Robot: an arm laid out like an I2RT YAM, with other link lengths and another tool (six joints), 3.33 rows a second.
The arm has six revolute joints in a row. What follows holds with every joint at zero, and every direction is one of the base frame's.
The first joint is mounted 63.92 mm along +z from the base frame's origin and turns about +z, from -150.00 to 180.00 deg.
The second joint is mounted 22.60 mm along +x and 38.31 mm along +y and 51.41 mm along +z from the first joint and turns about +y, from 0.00 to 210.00 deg.
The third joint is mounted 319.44 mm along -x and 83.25 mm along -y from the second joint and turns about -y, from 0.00 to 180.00 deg.
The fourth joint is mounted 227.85 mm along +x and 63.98 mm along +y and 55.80 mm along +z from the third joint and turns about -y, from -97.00 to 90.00 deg.
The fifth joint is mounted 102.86 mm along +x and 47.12 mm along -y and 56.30 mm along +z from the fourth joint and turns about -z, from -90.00 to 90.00 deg.
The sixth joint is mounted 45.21 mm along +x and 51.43 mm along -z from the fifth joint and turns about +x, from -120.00 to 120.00 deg.
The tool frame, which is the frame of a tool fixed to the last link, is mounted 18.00 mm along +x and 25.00 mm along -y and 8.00 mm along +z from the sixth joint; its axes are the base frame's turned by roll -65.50, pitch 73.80 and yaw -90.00 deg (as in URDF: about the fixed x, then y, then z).
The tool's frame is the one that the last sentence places.
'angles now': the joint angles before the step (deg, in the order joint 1, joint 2, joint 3, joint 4, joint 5, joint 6). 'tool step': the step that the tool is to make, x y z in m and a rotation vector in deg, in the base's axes. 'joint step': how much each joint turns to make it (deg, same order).
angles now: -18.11 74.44 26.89 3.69 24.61 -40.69
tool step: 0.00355 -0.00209 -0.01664 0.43 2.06 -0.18
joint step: -0.17 3.69 -1.49 3.16 0.17 -0.18
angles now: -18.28 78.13 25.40 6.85 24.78 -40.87
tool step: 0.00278 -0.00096 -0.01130 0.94 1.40 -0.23
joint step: 0.00 2.64 -0.53 1.32 -0.17 0.52
